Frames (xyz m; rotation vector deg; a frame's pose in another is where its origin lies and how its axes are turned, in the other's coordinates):
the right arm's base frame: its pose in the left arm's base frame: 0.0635 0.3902 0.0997 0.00 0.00 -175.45
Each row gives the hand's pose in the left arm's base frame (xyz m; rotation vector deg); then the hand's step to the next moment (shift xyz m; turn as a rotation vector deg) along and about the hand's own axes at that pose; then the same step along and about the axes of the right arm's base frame.
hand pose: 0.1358 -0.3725 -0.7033 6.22 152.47 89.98
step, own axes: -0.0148 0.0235 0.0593 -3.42 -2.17 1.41
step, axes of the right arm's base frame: -0.0251 -0.0600 -0.0080 -3.42 0.38 -2.56
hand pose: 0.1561 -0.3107 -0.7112 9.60 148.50 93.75
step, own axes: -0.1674 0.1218 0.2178 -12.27 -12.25 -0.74
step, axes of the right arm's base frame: -0.2156 -0.2086 0.0168 -10.79 8.37 -10.71
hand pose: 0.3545 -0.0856 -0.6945 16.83 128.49 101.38
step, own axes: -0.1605 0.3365 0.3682 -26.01 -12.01 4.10
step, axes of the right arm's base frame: -0.2992 -0.3424 0.2604 -25.32 9.44 -10.37
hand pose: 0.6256 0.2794 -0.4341 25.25 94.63 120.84
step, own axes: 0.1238 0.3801 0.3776 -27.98 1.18 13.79
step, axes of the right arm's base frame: -0.0529 -0.2982 0.4590 -30.37 5.42 4.80
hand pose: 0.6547 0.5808 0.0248 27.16 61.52 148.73
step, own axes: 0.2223 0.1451 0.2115 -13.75 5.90 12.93
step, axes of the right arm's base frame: 0.1255 -0.1295 0.2875 -16.68 2.57 10.30
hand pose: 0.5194 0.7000 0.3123 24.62 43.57 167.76
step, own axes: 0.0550 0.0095 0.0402 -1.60 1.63 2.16
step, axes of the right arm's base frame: 0.0395 -0.0219 0.0519 -2.08 0.83 2.21
